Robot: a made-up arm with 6 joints.
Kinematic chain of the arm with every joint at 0, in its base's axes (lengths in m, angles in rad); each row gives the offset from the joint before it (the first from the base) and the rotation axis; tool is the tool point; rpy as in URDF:
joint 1: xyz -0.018 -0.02 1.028 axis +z
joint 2: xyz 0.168 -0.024 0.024 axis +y
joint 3: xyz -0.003 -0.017 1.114 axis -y
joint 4: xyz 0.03 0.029 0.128 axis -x
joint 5: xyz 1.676 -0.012 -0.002 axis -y
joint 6: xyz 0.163 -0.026 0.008 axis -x
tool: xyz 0.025 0.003 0.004 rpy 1.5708 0 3.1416
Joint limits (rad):
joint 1: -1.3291..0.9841
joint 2: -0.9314..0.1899
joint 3: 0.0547..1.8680
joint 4: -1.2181..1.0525
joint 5: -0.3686..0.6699
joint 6: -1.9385..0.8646
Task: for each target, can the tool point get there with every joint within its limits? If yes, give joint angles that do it. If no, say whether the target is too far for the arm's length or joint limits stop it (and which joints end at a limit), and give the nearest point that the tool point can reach.
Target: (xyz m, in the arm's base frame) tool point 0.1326 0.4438 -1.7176
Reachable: no: joint limits stop it (at a limit: joint 1, joint 2, joint 3, joint 5, joint 6) | nearest point 1.2354 1.8487 1.9455 | short by 4.075 m
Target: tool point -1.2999 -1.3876 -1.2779
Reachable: no: joint limits stop it (at a limit: joint 2, joint 3, joint 5) | nearest point -1.7639 -1.8827 2.0897 | short by 3.435 m
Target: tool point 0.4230 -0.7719 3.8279
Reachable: yes | joints -0.9837 -0.1669 0.8399 0.8190 -0.1436 -0.5590
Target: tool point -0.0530 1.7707 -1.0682
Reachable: no: joint limits stop it (at a limit: joint 1, joint 2, joint 3, joint 5, joint 6) | nearest point 1.2187 1.8604 1.9491 | short by 3.276 m
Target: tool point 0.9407 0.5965 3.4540
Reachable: yes | joints 0.6074 -0.3283 0.3648 0.2222 0.2146 -1.2680
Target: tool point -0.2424 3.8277 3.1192
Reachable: no: too far | nearest point -0.5678 2.3614 2.5017 | short by 1.624 m
